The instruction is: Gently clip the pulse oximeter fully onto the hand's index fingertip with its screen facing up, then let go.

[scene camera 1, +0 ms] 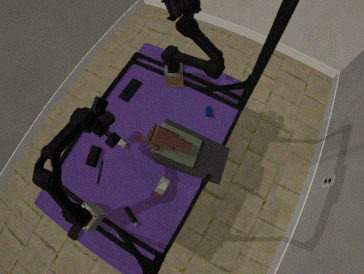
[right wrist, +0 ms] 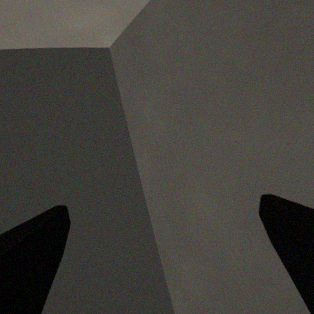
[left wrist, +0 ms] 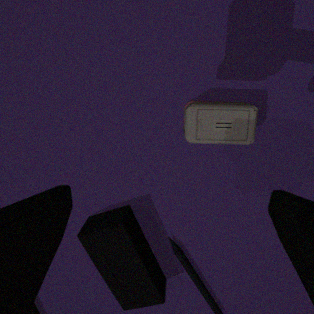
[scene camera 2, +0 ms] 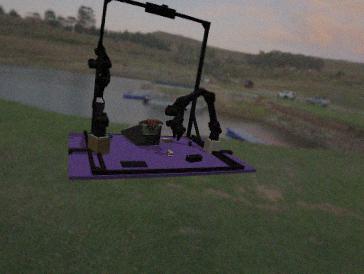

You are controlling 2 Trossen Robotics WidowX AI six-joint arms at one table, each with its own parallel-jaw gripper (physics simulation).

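Seen in the pictures: left gripper, between the fingertips: (scene camera 1: 107, 135) (left wrist: 172, 198) (scene camera 2: 175, 139); right gripper, between the fingertips: (right wrist: 165, 210) (scene camera 2: 101, 45); left arm's base, origin of its link: (scene camera 1: 84, 217) (scene camera 2: 213, 139); right arm's base, origin of its link: (scene camera 1: 173, 68) (scene camera 2: 99, 135).
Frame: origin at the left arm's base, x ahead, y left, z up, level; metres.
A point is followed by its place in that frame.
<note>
The white pulse oximeter (scene camera 1: 122, 144) {x 0.379, y 0.109, z -0.073 m} (scene camera 2: 170, 153) {x 0.388, y 0.151, z -0.081 m} (left wrist: 221, 124) {x 0.382, y 0.122, z -0.073 m} lies on the purple table, a panel with two dark lines facing up. The brown hand (scene camera 1: 172, 141) {x 0.516, y -0.130, z 0.072 m} (scene camera 2: 151, 122) {x 0.508, y -0.024, z 0.083 m} rests on a green pad; its index finger (scene camera 1: 143, 138) points left in scene camera 1, apart from the oximeter. My left gripper (scene camera 2: 177, 138) {x 0.368, y 0.158, z 0.021 m} (left wrist: 172, 198) {x 0.368, y 0.158, z 0.021 m} is open and empty above the table. In the left wrist view the oximeter shows ahead of the fingertips, right of their middle. My right gripper (scene camera 2: 92, 64) (right wrist: 165, 210) {x 0.902, y 0.201, z 0.543 m} is open and empty, raised high, facing bare walls in its wrist view.
A grey wedge (scene camera 1: 214, 156) {x 0.598, y -0.307, z -0.054 m} (scene camera 2: 132, 136) {x 0.617, y -0.125, z -0.061 m} supports the pad. A black box (scene camera 1: 93, 156) {x 0.233, y 0.197, z -0.071 m} (scene camera 2: 194, 158) {x 0.243, y 0.237, z -0.077 m} (left wrist: 122, 257) {x 0.250, y 0.205, z -0.071 m} and a thin dark stick (scene camera 1: 100, 171) {x 0.194, y 0.123, z -0.098 m} (left wrist: 195, 276) {x 0.204, y 0.129, z -0.097 m} lie near the left arm. A white box (scene camera 1: 161, 186) {x 0.334, y -0.185, z -0.077 m}, a dark cylinder (scene camera 1: 131, 215) {x 0.133, y -0.154, z -0.081 m}, a blue item (scene camera 1: 208, 111) {x 0.787, y -0.148, z -0.073 m} and a black slab (scene camera 1: 130, 90) {x 0.652, y 0.306, z -0.097 m} (scene camera 2: 134, 164) {x 0.655, y 0.326, z -0.097 m} lie around.
</note>
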